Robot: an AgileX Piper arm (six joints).
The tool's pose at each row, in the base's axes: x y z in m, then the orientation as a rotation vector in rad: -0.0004 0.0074 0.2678 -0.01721 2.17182 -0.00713; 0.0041 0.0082 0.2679 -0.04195 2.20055 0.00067; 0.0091 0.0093 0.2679 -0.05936 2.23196 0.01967; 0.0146 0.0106 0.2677 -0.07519 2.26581 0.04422; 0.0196 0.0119 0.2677 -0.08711 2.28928 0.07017; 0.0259 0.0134 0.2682 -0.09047 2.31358 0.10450; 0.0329 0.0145 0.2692 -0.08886 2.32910 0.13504; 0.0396 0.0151 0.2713 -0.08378 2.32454 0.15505
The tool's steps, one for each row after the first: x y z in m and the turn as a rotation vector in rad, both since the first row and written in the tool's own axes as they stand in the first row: -0.0026 0.0008 0.0037 -0.01514 0.02883 -0.01468; -0.0055 0.0018 0.0078 -0.03534 0.06039 -0.01975; -0.0084 0.0031 0.0124 -0.05862 0.09458 -0.02155; -0.0113 0.0043 0.0166 -0.08121 0.11857 -0.02013; -0.0153 0.0057 0.0215 -0.10629 0.14359 -0.00964; -0.0201 0.0068 0.0267 -0.12680 0.15992 0.00280; -0.0256 0.0073 0.0310 -0.13899 0.15595 0.01370
